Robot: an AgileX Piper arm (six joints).
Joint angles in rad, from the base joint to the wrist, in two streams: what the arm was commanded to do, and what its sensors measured. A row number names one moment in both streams.
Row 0, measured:
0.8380 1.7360 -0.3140 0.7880 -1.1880 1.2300
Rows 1 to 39, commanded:
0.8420 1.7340 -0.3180 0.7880 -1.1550 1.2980
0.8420 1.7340 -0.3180 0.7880 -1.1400 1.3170
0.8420 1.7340 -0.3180 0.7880 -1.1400 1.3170
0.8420 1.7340 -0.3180 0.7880 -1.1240 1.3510
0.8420 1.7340 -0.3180 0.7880 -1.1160 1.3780
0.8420 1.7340 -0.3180 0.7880 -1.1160 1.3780
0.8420 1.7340 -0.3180 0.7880 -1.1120 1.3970
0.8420 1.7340 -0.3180 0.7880 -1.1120 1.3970
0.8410 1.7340 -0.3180 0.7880 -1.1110 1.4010
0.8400 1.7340 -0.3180 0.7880 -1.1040 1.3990
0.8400 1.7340 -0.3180 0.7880 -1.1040 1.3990
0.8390 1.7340 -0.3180 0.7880 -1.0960 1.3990
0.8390 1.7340 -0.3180 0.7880 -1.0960 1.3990
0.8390 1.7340 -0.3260 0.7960 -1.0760 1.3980
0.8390 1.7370 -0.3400 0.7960 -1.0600 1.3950
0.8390 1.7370 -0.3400 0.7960 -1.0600 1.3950
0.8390 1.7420 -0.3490 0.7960 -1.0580 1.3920
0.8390 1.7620 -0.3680 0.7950 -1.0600 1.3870
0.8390 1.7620 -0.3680 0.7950 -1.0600 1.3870
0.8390 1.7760 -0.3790 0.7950 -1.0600 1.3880
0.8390 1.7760 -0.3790 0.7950 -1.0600 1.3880
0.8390 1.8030 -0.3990 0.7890 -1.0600 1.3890
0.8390 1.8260 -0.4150 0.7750 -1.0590 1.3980
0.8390 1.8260 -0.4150 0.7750 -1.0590 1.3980
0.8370 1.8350 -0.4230 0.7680 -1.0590 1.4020
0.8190 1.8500 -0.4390 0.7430 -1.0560 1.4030
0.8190 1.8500 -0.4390 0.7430 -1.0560 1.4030
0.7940 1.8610 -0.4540 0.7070 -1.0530 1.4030
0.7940 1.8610 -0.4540 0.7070 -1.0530 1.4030
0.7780 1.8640 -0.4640 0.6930 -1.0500 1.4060
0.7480 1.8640 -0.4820 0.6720 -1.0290 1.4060
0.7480 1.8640 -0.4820 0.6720 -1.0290 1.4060
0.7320 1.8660 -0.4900 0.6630 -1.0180 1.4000
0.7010 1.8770 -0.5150 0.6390 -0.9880 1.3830
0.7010 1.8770 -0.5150 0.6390 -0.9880 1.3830
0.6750 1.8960 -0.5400 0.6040 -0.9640 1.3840
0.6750 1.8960 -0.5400 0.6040 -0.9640 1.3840
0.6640 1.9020 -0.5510 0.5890 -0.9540 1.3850
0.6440 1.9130 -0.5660 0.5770 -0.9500 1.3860
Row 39, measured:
0.6720 1.9010 -0.5390 0.6180 -0.9690 1.3990
